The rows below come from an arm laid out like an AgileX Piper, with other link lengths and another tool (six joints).
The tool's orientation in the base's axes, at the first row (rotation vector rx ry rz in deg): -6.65, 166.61, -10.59
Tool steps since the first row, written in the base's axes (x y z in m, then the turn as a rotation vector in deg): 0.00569, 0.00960, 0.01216, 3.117, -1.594, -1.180; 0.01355, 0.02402, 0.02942, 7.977, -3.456, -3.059; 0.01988, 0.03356, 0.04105, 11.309, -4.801, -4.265; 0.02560, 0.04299, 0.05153, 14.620, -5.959, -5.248
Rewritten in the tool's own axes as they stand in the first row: -0.00907, 0.00750, -0.01157, -2.624, -1.619, 2.036; -0.02180, 0.01895, -0.02814, -6.763, -3.521, 5.176; -0.03137, 0.02642, -0.03904, -9.613, -4.904, 7.258; -0.04008, 0.03398, -0.04896, -12.508, -6.130, 9.097
